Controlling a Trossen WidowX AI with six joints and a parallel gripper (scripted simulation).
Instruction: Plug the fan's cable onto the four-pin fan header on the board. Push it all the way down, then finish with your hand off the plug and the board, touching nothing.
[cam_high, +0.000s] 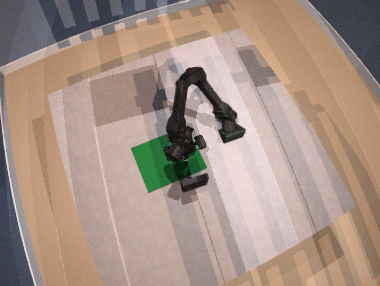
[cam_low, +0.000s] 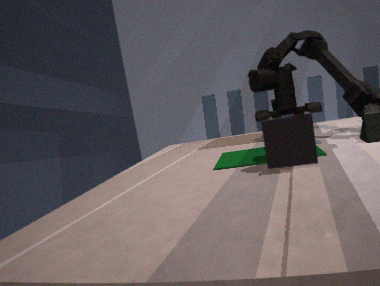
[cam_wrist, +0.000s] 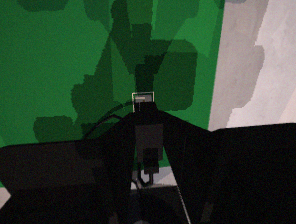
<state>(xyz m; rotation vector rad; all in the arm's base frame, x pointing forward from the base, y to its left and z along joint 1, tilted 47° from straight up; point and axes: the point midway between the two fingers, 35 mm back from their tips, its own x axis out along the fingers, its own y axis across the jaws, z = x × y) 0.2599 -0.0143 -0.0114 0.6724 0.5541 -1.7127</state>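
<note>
My gripper tip is 10 mm to the right of the dark plug and 10 mm below it. The rest, counted from my gripper tip: black fan: 30 mm ahead, 140 mm to the left, 20 mm above; green board: 70 mm ahead, 30 mm to the right, 50 mm below; four-pin header: 10 mm to the left, 40 mm below.
</note>
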